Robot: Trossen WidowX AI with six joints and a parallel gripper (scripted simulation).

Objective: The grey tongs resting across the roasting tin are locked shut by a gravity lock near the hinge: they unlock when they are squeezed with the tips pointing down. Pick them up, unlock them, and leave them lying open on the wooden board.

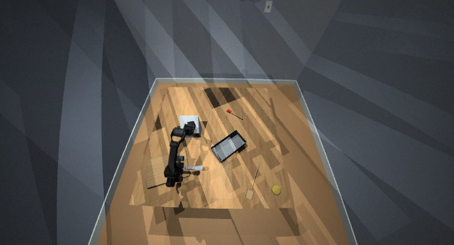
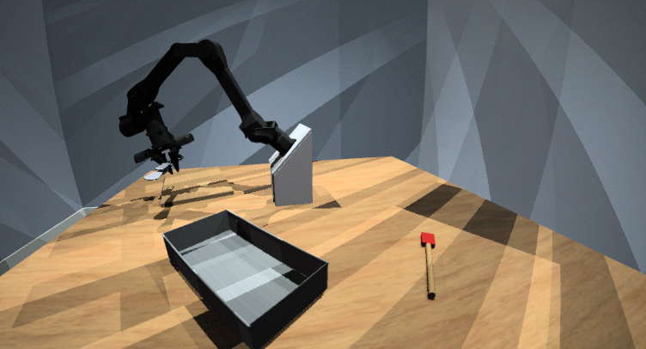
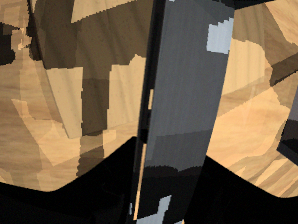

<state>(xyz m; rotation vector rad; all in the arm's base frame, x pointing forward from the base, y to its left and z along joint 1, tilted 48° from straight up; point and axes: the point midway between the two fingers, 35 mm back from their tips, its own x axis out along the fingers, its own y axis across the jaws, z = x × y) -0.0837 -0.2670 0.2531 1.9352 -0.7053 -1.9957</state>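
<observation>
Now: gripper tip 16 cm past the wooden board, 9 cm above it and 3 cm to the right of it. Round my gripper tip: roasting tin: 41 cm ahead, 17 cm to the left, 7 cm below.
</observation>
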